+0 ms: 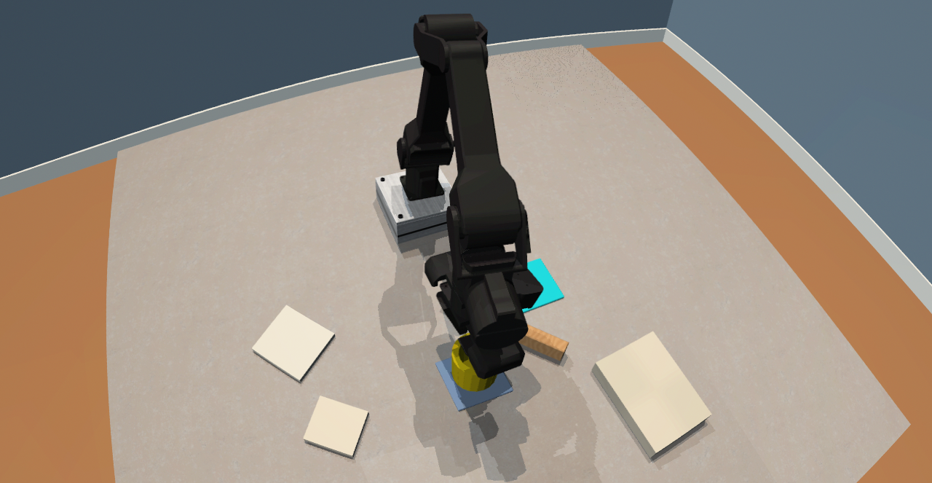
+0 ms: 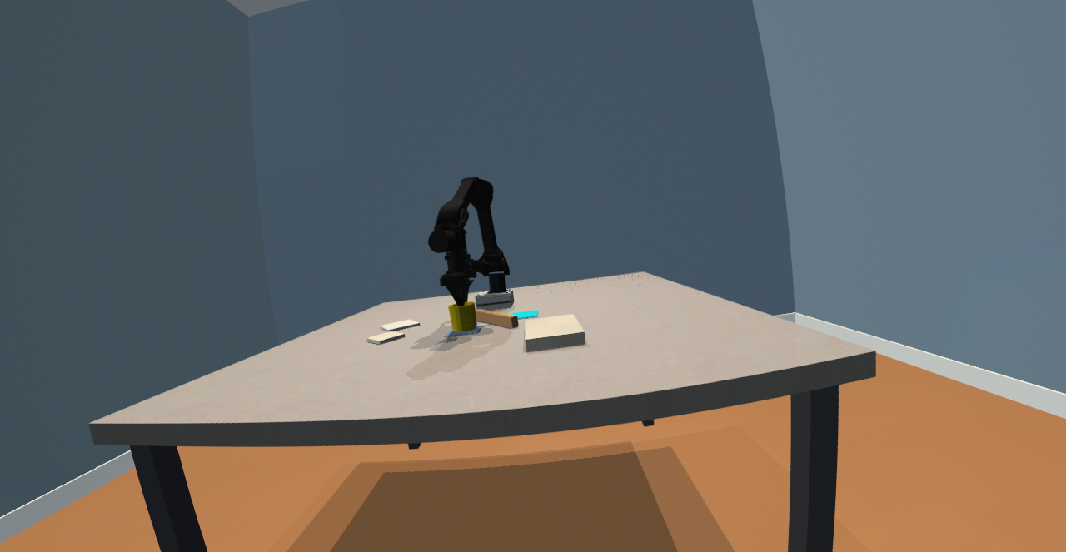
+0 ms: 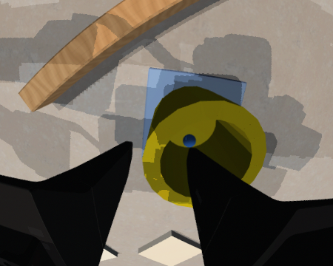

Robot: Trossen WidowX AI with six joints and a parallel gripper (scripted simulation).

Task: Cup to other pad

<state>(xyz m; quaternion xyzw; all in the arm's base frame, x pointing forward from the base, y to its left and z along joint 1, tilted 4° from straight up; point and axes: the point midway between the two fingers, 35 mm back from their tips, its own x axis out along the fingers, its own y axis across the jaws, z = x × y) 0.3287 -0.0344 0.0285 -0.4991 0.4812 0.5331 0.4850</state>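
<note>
Now: the yellow cup 20 mm ahead of my gripper tip and 20 mm below it. Also, from my gripper tip: cyan pad: 100 mm behind, 150 mm to the left, 70 mm below; then blue pad: 30 mm ahead, 70 mm below.
</note>
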